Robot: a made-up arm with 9 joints. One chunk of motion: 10 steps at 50 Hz.
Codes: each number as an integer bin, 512 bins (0 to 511) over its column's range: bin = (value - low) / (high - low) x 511, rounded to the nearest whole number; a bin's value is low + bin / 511 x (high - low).
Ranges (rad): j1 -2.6..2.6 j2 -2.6..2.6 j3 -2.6..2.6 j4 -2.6..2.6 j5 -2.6..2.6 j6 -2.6..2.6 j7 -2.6..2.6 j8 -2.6..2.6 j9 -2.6..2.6
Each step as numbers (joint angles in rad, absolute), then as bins.
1 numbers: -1.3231 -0.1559 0.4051 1.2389 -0.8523 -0.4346 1.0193 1.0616 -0.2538
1 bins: 125 240 295 377 172 213 356 360 231
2 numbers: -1.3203 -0.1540 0.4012 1.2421 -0.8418 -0.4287 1.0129 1.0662 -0.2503
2 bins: 126 240 295 378 173 213 355 360 231
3 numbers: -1.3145 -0.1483 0.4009 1.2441 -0.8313 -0.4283 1.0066 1.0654 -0.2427
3 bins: 126 241 295 378 174 213 354 360 232
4 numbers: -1.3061 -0.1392 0.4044 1.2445 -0.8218 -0.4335 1.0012 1.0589 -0.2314
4 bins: 127 242 295 378 175 213 354 360 233
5 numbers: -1.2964 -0.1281 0.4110 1.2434 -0.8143 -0.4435 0.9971 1.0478 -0.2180
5 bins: 128 243 296 378 175 212 353 358 234
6 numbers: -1.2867 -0.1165 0.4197 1.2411 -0.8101 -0.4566 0.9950 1.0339 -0.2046
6 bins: 129 244 297 377 176 211 353 357 235
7 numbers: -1.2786 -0.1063 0.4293 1.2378 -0.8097 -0.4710 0.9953 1.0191 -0.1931
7 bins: 130 245 298 377 176 209 353 356 237
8 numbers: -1.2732 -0.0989 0.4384 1.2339 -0.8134 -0.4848 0.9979 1.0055 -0.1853
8 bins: 130 246 299 377 176 208 354 354 237
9 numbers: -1.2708 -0.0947 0.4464 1.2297 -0.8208 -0.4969 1.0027 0.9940 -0.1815
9 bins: 131 246 299 376 175 207 354 353 238
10 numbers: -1.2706 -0.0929 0.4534 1.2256 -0.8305 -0.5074 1.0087 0.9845 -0.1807
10 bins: 131 246 300 376 174 206 355 352 238
